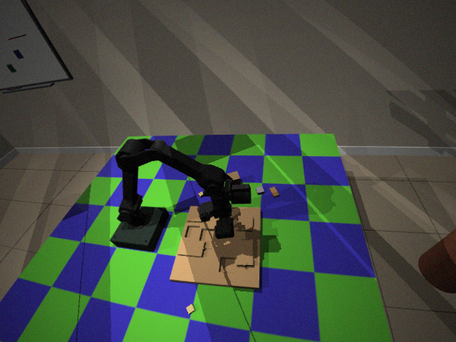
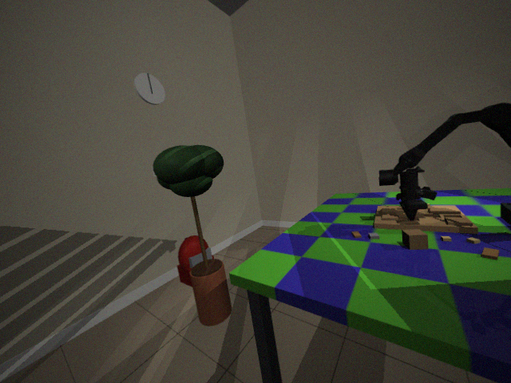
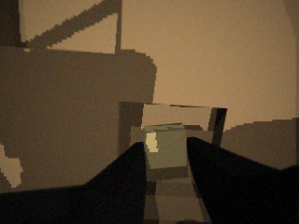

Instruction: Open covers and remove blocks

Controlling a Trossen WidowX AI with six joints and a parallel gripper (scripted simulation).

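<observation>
Right now my gripper tip is 50 mm to the left of the tan puzzle board and 30 mm past it. Round my gripper tip: brown cube (220 mm to the left, 20 mm ahead, 10 mm above); then orange block (200 mm ahead, 160 mm to the left, 10 mm below).
</observation>
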